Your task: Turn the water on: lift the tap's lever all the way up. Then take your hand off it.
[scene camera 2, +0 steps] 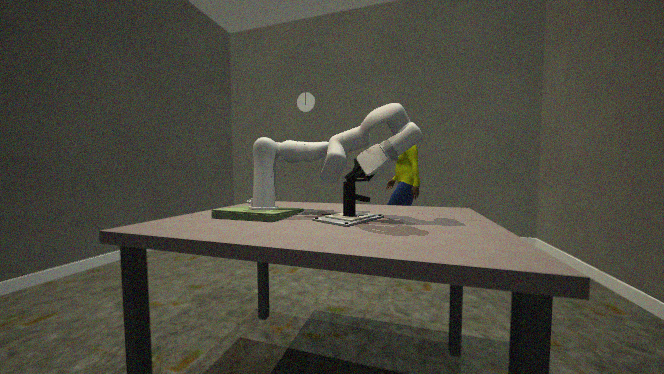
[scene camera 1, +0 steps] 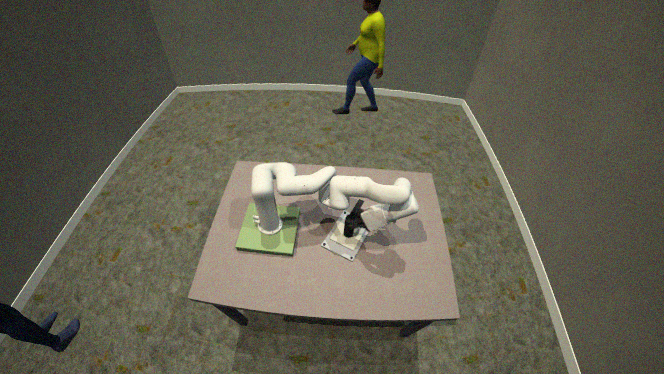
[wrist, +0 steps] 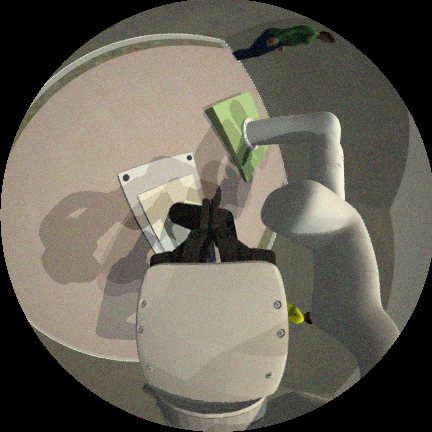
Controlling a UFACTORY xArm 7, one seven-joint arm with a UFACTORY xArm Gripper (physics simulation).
Scene:
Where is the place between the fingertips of my gripper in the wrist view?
211,206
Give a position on a black tap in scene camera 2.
349,196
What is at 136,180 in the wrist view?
A pale base plate.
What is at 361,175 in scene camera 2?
My gripper.

